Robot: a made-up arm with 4 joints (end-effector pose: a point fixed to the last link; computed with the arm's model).
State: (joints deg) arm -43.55 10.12 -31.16 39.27
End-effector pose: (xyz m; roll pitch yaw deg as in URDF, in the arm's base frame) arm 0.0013 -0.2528 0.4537 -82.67 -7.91 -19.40
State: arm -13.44 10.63 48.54 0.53
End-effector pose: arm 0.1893 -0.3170 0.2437 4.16 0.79 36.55
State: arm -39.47 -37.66 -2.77 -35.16
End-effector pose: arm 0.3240 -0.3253 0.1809 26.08 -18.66 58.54
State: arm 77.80 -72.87 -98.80 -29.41
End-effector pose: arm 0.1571 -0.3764 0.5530 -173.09 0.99 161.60
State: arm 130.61 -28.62 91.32 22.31
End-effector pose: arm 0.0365 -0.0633 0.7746 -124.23 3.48 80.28
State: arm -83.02 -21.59 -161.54 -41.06
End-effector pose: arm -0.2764 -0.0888 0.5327 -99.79 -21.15 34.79
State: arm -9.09 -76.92 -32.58 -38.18
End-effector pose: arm 0.5123 -0.2082 0.3764 -24.34 -46.02 104.01
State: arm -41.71 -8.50 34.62 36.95
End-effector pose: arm 0.1576 -0.2461 0.2061 -19.25 28.71 35.67
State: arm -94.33 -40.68 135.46 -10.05
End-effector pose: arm -0.3104 0.0114 0.2810 -175.96 -43.19 55.74
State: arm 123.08 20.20 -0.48 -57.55
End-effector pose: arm 0.1119 -0.4340 0.4079 -154.03 -8.05 158.34
